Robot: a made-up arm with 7 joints. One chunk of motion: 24 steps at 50 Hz.
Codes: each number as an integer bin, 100 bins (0 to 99) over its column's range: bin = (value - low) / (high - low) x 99, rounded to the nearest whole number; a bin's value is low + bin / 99 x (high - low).
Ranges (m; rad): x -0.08..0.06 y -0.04..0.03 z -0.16..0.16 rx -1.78..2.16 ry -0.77..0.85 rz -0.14..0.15
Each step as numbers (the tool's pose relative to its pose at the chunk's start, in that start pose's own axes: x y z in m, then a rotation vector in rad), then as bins.
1 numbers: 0.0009 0.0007 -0.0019 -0.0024 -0.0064 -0.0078
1 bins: 57 58 49 45 47 45
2 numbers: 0.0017 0.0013 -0.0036 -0.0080 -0.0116 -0.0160
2 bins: 58 58 48 45 46 42
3 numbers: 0.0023 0.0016 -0.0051 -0.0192 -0.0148 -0.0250
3 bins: 58 59 48 44 46 39
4 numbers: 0.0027 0.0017 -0.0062 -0.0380 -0.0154 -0.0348
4 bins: 58 59 48 44 46 36
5 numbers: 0.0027 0.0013 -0.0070 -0.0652 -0.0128 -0.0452
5 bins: 58 58 47 43 46 32
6 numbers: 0.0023 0.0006 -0.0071 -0.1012 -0.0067 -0.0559
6 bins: 58 57 47 42 47 29
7 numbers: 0.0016 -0.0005 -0.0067 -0.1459 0.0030 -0.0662
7 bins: 58 56 47 41 47 25
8 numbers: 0.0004 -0.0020 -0.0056 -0.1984 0.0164 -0.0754
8 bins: 57 54 48 40 48 22
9 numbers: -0.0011 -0.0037 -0.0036 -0.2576 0.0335 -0.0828
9 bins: 56 51 48 38 49 20
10 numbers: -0.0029 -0.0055 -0.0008 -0.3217 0.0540 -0.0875
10 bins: 55 49 49 37 50 18
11 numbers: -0.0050 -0.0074 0.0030 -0.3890 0.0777 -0.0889
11 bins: 53 46 50 35 52 17
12 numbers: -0.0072 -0.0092 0.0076 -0.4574 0.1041 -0.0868
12 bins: 51 44 52 33 53 18
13 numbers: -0.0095 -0.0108 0.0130 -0.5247 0.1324 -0.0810
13 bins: 50 41 54 32 55 20
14 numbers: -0.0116 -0.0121 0.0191 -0.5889 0.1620 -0.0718
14 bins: 48 39 55 30 57 23
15 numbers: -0.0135 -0.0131 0.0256 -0.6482 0.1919 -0.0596
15 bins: 47 38 57 28 59 27
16 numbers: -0.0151 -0.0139 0.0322 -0.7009 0.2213 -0.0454
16 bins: 46 37 59 27 61 32
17 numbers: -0.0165 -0.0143 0.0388 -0.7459 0.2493 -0.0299
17 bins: 45 36 62 26 62 38
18 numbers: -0.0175 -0.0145 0.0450 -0.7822 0.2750 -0.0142
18 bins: 44 36 63 25 64 43
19 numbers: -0.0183 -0.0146 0.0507 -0.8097 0.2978 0.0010
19 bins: 44 36 65 24 65 48
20 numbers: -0.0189 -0.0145 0.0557 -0.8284 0.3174 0.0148
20 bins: 43 36 67 24 66 53
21 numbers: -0.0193 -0.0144 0.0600 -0.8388 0.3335 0.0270
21 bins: 43 36 68 24 67 57
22 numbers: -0.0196 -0.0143 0.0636 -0.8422 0.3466 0.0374
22 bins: 43 36 69 24 68 61
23 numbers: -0.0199 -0.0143 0.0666 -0.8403 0.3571 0.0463
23 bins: 42 36 70 24 69 64
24 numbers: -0.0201 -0.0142 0.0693 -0.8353 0.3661 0.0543
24 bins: 42 36 71 24 69 66
